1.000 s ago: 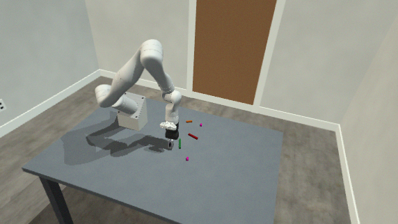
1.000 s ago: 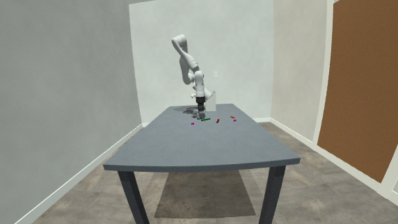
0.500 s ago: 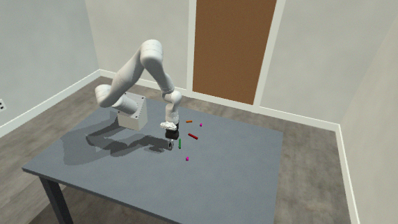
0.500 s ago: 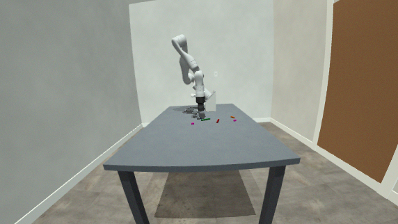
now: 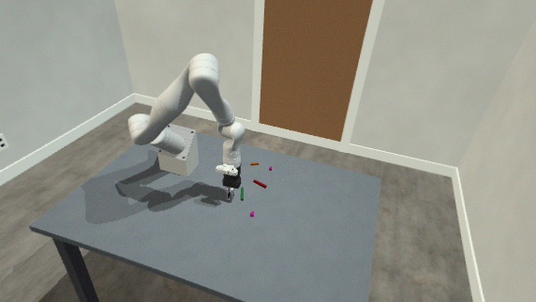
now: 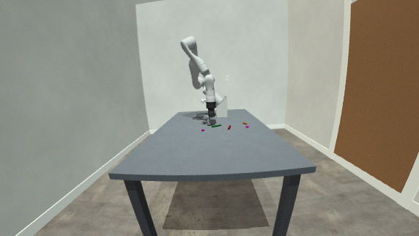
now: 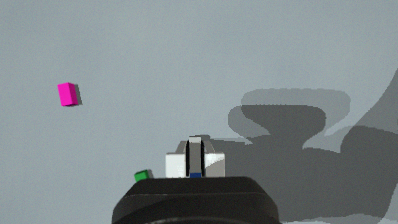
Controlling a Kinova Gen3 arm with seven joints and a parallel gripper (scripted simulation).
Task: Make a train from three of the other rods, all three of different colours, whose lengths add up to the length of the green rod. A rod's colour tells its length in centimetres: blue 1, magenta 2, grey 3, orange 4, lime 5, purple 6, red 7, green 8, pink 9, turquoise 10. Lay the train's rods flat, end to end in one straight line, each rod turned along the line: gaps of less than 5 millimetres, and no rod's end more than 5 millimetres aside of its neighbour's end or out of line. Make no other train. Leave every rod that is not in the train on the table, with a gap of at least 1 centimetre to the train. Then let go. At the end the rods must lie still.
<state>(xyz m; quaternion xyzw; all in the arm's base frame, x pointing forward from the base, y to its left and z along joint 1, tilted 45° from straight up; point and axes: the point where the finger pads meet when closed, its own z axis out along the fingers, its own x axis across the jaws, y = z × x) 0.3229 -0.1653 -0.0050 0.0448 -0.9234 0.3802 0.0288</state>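
Right now my hand is 10 mm above the grey rod. Also, from my hand: red rod 160 mm to the left, 90 mm ahead, 30 mm below; blue rod 30 mm below, 20 mm to the left; green rod 60 mm to the left, 30 mm below, 30 mm ahead.
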